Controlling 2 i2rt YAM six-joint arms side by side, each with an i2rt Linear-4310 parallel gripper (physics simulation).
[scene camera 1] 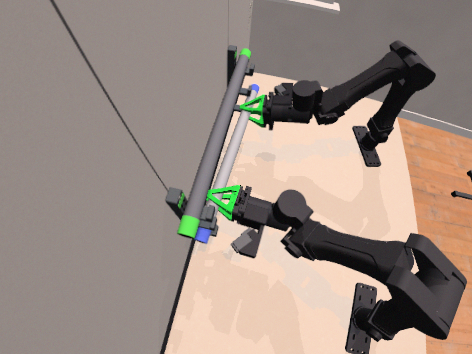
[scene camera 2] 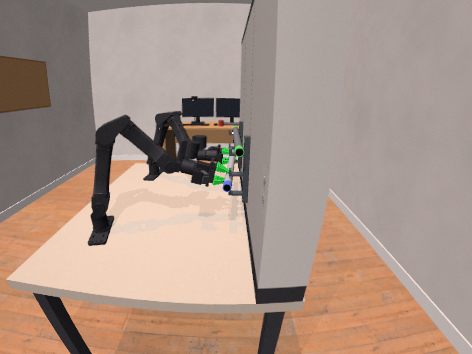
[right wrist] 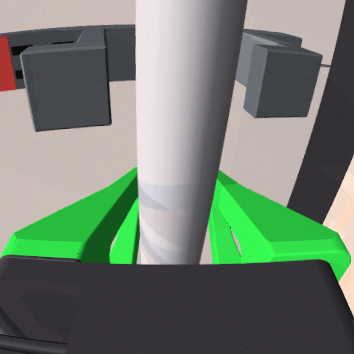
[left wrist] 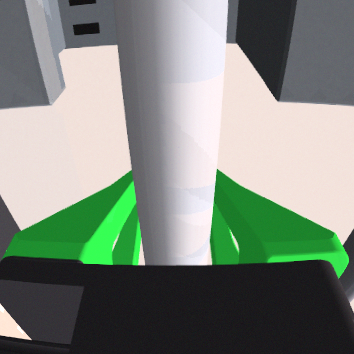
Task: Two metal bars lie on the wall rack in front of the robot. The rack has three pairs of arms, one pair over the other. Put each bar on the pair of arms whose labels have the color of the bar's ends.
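Places are measured from the left arm's base along level axes (x ahead, y right, z down), in millimetres.
Pixels of known places: left gripper, fingertip midpoint: (left wrist: pixel 174 176); right gripper, fingertip midpoint: (scene camera 1: pixel 240 110) (scene camera 2: pixel 233 177) (right wrist: pixel 174 177); left arm's base, origin of the base link: (scene camera 1: pixel 361 318) (scene camera 2: pixel 154 174); right arm's base, origin of the base link: (scene camera 1: pixel 365 145) (scene camera 2: pixel 102 230).
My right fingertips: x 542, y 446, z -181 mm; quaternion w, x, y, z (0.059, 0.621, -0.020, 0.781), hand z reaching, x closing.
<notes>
For each thing: its top centre in the pictures, then the offset to it from my right fingertips. "spot": a spot on its surface instead. Level surfaces: height alone.
- light grey bar with blue ends, middle of its top: (right wrist: pixel 144 336) (left wrist: pixel 197 343) (scene camera 1: pixel 233 144) (scene camera 2: pixel 231 161) dx -25, dy -141, dz -20 mm
- thicker dark grey bar with green ends, middle of its top: (scene camera 1: pixel 223 113) (scene camera 2: pixel 236 133) dx -4, dy -153, dz -142 mm
- green label, surface spot: (scene camera 1: pixel 181 201) spot: dx -11, dy -363, dz -152 mm
- red label, surface spot: (right wrist: pixel 6 62) spot: dx +37, dy +46, dz -73 mm
- table, its level: dz +181 mm
The light grey bar with blue ends (scene camera 1: pixel 232 145) (scene camera 2: pixel 227 186) (left wrist: pixel 175 100) (right wrist: pixel 190 100) is held level in front of the rack (scene camera 1: pixel 174 197) (scene camera 2: pixel 246 186). In scene camera 2 its near end is between the heights of two rack arms. The thicker dark grey bar with green ends (scene camera 1: pixel 215 145) (scene camera 2: pixel 239 151) lies on the top pair, by the green label (scene camera 1: pixel 181 201). My left gripper (scene camera 1: pixel 212 199) (scene camera 2: pixel 229 156) (left wrist: pixel 174 176) and my right gripper (scene camera 1: pixel 243 111) (scene camera 2: pixel 227 176) (right wrist: pixel 174 177) are both shut on the blue-ended bar. The blue labels do not show.
A rack arm (left wrist: pixel 310 55) (right wrist: pixel 70 87) stands beside the held bar in each wrist view. A red label (right wrist: pixel 6 62) shows at the left edge of the right wrist view. The wall panel (scene camera 1: pixel 125 200) (scene camera 2: pixel 300 150) rises behind the rack, above the table (scene camera 1: pixel 240 300) (scene camera 2: pixel 150 270).
</notes>
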